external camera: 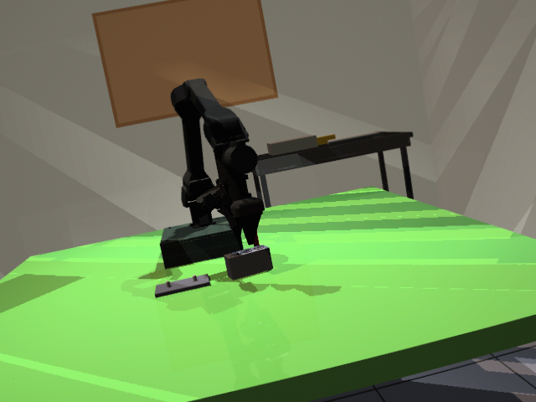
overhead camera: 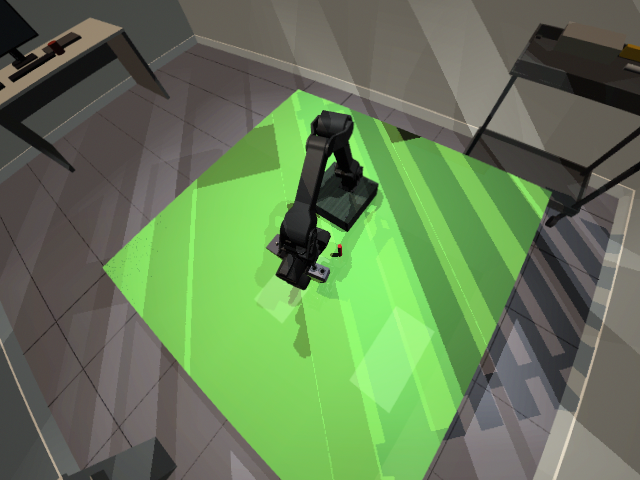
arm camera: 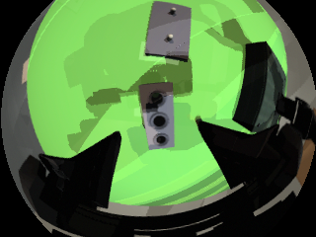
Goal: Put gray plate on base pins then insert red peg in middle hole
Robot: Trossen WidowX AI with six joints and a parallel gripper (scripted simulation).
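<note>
Now: the gray plate 4 cm below my gripper tip. Round my gripper tip: red peg (10 cm behind, 5 cm to the left, 3 cm below).
</note>
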